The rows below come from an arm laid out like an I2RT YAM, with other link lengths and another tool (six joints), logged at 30 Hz.
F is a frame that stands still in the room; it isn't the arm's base.
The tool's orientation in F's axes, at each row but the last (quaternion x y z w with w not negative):
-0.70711, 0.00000, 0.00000, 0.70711
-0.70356, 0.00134, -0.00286, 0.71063
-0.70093, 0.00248, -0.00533, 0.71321
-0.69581, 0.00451, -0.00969, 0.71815
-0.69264, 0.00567, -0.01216, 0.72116
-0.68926, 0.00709, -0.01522, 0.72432
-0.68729, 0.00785, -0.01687, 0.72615
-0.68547, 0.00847, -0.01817, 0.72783
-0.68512, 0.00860, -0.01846, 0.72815
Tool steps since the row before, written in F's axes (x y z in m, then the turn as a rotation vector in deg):
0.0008, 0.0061, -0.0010, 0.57, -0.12, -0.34
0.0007, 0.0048, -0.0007, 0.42, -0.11, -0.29
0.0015, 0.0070, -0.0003, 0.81, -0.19, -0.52
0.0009, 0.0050, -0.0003, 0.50, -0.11, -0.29
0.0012, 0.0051, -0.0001, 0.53, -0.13, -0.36
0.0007, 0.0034, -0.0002, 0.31, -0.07, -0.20
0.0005, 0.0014, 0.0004, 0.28, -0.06, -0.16
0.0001, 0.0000, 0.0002, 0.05, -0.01, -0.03
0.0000, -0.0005, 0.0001, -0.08, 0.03, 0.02
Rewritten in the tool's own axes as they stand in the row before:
0.0008, 0.0010, 0.0061, 0.57, 0.34, -0.12
0.0007, 0.0007, 0.0048, 0.42, 0.29, -0.11
0.0014, 0.0004, 0.0070, 0.81, 0.52, -0.19
0.0008, 0.0005, 0.0050, 0.50, 0.29, -0.11
0.0011, 0.0003, 0.0051, 0.53, 0.36, -0.13
0.0006, 0.0004, 0.0034, 0.31, 0.20, -0.07
0.0005, -0.0003, 0.0014, 0.28, 0.16, -0.06
0.0001, -0.0002, 0.0000, 0.05, 0.03, -0.01
0.0000, -0.0001, -0.0005, -0.08, -0.02, 0.03

